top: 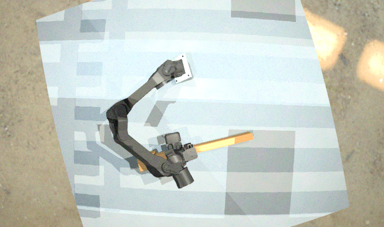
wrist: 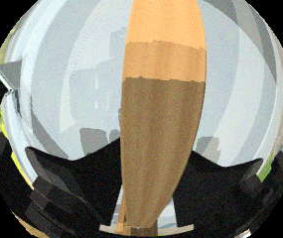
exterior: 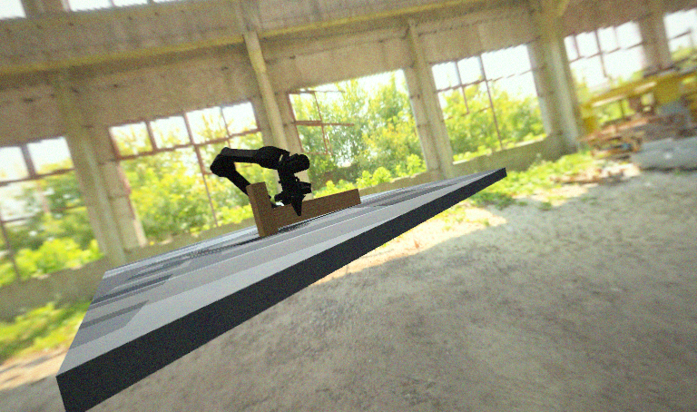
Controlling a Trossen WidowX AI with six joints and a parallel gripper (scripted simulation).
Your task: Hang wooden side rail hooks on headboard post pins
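My gripper tip is 120 mm to the left of the headboard post and 50 mm below it.
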